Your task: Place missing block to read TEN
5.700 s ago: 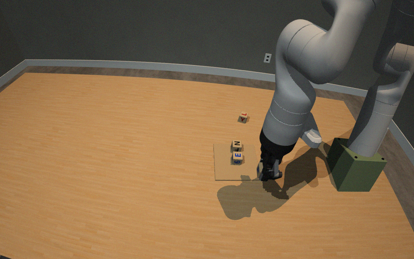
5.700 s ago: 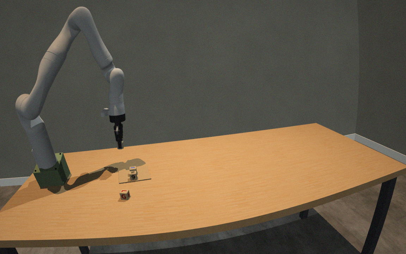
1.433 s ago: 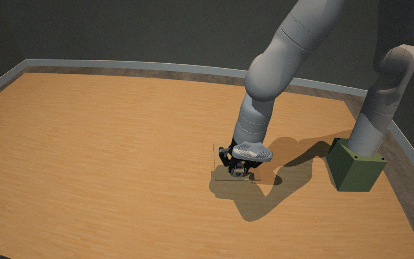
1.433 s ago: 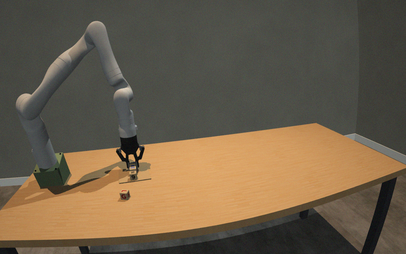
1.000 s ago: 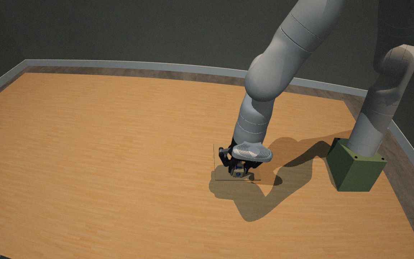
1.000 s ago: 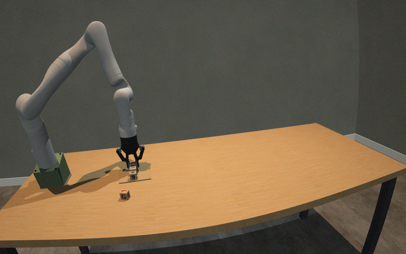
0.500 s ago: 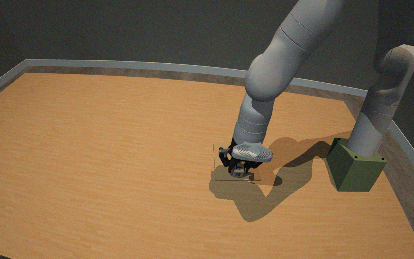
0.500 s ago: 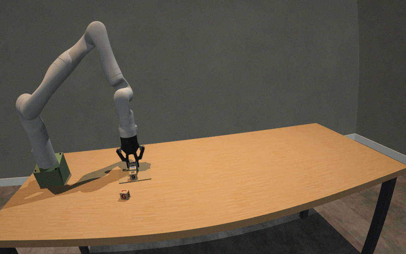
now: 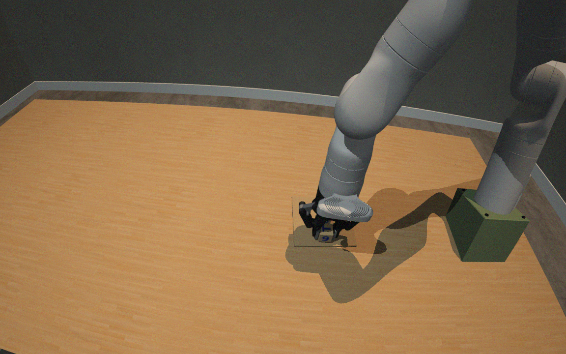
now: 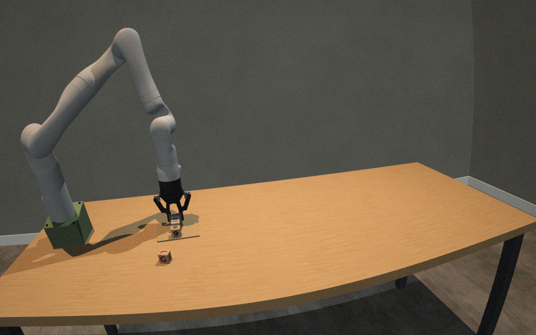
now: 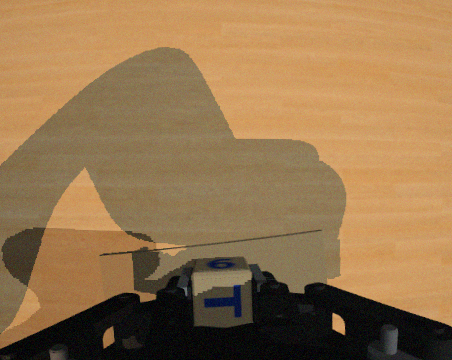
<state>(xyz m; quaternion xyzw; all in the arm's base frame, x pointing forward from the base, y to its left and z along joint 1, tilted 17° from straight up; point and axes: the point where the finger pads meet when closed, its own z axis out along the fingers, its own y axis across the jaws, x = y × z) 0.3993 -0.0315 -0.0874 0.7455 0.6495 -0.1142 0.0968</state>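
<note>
My hand is 1 cm past the E block, 5 cm to the left of it and 1 cm above it. Round my hand: N block 1 cm behind, 10 cm to the right, 1 cm below; then tan mat 1 cm behind, 5 cm to the right, 2 cm below.
</note>
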